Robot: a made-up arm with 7 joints.
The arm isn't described. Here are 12 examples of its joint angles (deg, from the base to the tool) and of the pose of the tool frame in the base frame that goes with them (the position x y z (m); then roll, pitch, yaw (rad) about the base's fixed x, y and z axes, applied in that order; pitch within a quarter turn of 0, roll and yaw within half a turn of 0).
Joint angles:
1: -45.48 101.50 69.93 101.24 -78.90 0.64 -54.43
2: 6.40 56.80 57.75 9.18 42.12 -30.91 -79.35
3: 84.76 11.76 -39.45 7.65 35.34 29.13 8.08
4: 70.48 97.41 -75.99 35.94 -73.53 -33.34 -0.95
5: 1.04 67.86 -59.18 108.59 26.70 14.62 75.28
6: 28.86 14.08 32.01 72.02 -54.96 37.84 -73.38
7: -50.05 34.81 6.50 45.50 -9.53 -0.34 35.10
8: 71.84 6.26 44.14 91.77 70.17 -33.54 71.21
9: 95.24 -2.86 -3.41 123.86 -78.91 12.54 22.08
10: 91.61 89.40 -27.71 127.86 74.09 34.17 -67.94
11: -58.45 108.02 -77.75 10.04 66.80 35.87 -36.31
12: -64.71 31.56 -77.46 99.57 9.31 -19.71 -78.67
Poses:
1: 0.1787 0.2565 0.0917 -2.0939 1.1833 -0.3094
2: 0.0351 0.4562 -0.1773 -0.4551 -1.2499 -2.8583
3: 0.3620 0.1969 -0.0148 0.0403 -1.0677 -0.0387
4: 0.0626 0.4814 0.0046 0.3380 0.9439 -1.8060
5: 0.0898 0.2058 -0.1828 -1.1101 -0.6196 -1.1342
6: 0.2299 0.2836 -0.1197 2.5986 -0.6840 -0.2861
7: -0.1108 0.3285 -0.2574 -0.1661 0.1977 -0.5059
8: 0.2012 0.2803 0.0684 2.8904 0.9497 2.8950
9: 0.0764 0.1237 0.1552 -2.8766 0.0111 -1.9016
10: 0.0627 0.2171 0.1262 -2.9388 -0.6727 -2.4180
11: 0.0752 0.4937 0.0384 -3.0386 0.8258 1.0062
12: -0.1884 0.0750 -0.1312 0.0556 -0.3984 -0.0183
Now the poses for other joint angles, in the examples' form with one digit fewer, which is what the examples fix.
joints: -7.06 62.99 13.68 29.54 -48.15 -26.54 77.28
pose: 0.068 0.454 -0.148 -0.343 0.260 -1.122
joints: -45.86 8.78 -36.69 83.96 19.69 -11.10 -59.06
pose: -0.061 0.064 -0.257 0.310 -0.635 0.218
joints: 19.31 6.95 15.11 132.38 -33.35 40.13 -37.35
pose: 0.141 0.179 -0.020 -3.040 -1.025 -1.837
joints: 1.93 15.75 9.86 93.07 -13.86 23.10 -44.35
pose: 0.181 0.215 -0.159 1.919 -1.012 -0.854
